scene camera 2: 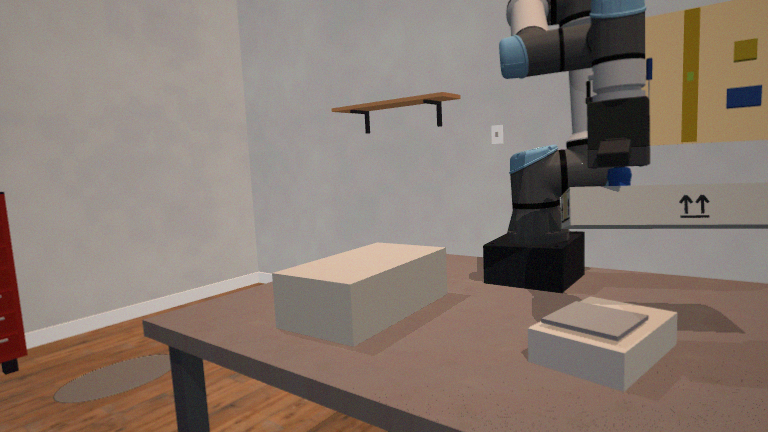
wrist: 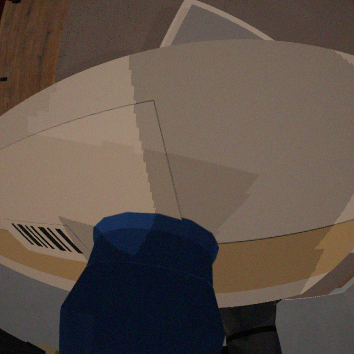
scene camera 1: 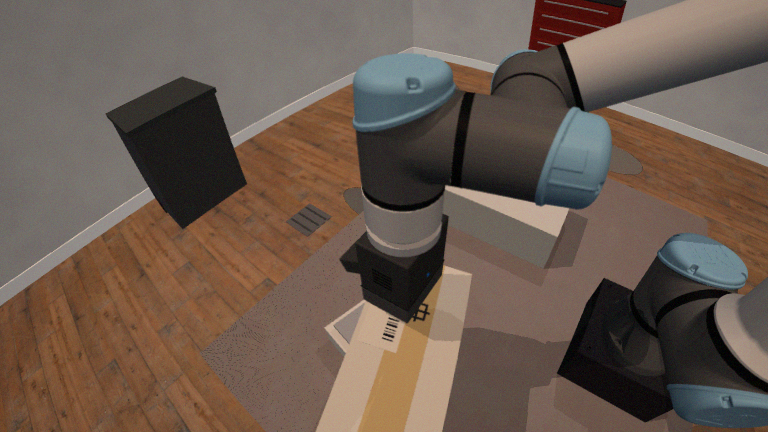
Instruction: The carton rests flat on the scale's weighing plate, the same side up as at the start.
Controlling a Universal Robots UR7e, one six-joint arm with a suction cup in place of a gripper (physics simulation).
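Places are measured from the arm's base along level axes (x ahead, y left, z up), in millimetres.
Where they show: hand at its tool point: (scene camera 2: 619, 195) (wrist: 160, 231); arm's base at its link origin: (scene camera 2: 538, 238) (scene camera 1: 639, 337).
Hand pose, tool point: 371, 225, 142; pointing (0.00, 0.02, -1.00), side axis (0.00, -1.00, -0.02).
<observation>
Each offset is from my tool point to the top centre of the thing, as dx, dy, dz. "*": to the spot under its first point. Level surfaces: height alone.
The carton @(-38, +81, +20) (scene camera 1: 397, 376) (scene camera 2: 633, 206) (wrist: 240, 125) is a long pale box with a tan tape strip and a barcode label. It hangs level in the air, well above the table, with its two-arrow mark upright in scene camera 2. My suction gripper (scene camera 2: 619, 185) (wrist: 156, 220) is shut on the carton's top face; its blue cup touches near one end. The scale @(+44, -15, -180) (scene camera 1: 339, 333) (scene camera 2: 577, 354) is a low pale box with a grey weighing plate @(* +95, -21, -180) (scene camera 2: 595, 320) (wrist: 215, 27). In scene camera 1 the carton and the tool hide most of the scale. The plate carries nothing.
A large pale block @(+18, -491, -136) (scene camera 1: 499, 225) (scene camera 2: 359, 290) stands on the table @(dz -249) (scene camera 1: 504, 300) (scene camera 2: 456, 365), apart from the scale. The arm's black base (scene camera 1: 612, 343) (scene camera 2: 531, 263) stands behind both in scene camera 2. A dark cabinet (scene camera 1: 182, 155) and a red drawer unit (scene camera 1: 574, 24) are farther off.
</observation>
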